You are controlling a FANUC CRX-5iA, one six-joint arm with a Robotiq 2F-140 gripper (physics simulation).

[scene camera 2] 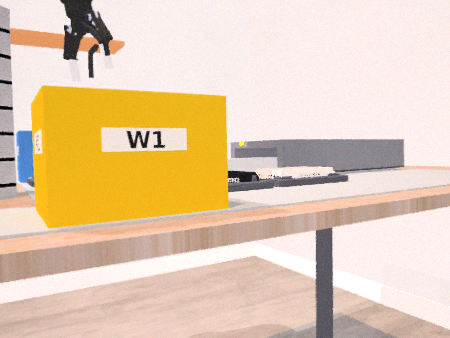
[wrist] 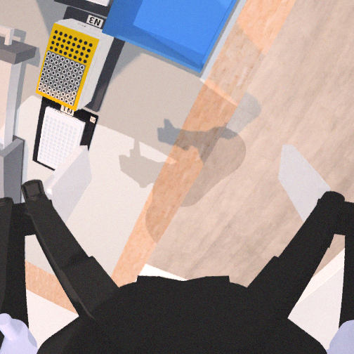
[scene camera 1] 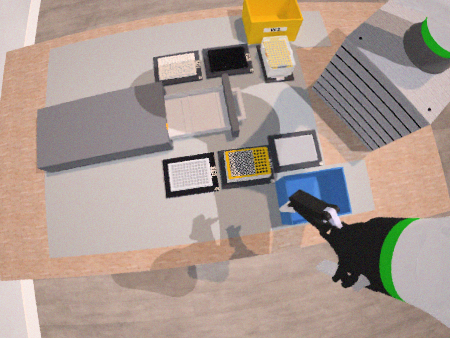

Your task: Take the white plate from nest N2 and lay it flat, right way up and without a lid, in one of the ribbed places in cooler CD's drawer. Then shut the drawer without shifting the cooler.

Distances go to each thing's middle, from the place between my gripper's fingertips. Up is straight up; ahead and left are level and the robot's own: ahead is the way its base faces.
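With the yellow-topped rack (scene camera 1: pixel 247 164) as reference, my gripper is 240 mm above it, 200 mm to the left of it and 70 mm short of it. Counted from my hand, the drawer (scene camera 1: pixel 208 110) is 400 mm to the right, 250 mm below and 210 mm ahead, while the black plate (scene camera 1: pixel 230 58) is far below, far to the right and a little ahead.
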